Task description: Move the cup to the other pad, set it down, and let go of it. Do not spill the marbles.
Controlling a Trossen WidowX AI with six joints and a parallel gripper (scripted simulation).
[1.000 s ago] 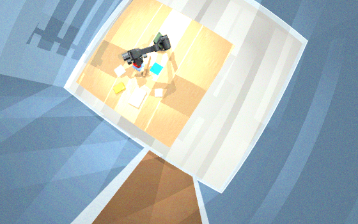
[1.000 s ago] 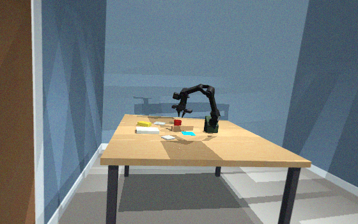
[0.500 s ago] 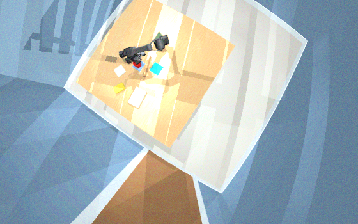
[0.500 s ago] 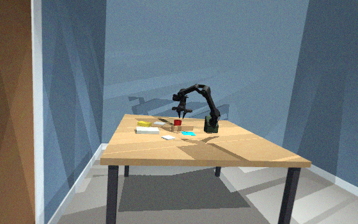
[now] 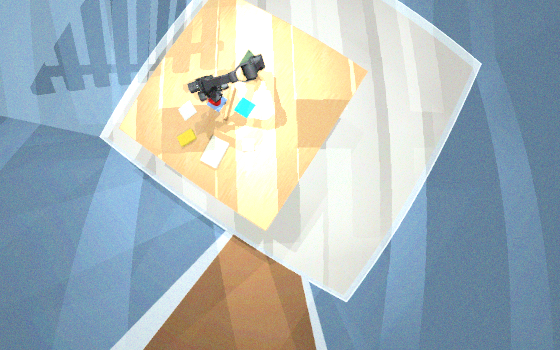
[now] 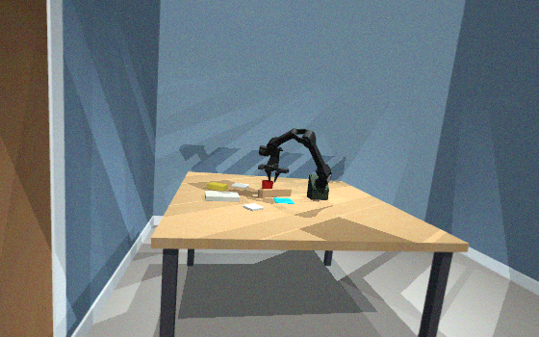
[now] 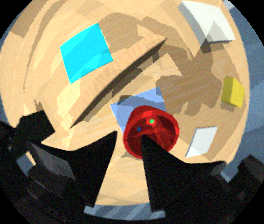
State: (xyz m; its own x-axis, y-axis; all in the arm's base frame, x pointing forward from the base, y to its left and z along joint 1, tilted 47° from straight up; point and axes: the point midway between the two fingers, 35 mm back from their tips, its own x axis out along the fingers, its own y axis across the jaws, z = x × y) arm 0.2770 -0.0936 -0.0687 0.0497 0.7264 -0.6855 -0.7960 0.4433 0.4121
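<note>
The red cup is 2 cm ahead of my gripper tip, 2 cm to the right of it and 3 cm below it. The rest, counted from my gripper tip: cyan pad: 2 cm behind, 17 cm to the left, 8 cm below; pale blue pad: 2 cm ahead, 2 cm to the right, 8 cm below; yellow block: 32 cm ahead, 9 cm to the right, 6 cm below.
</note>
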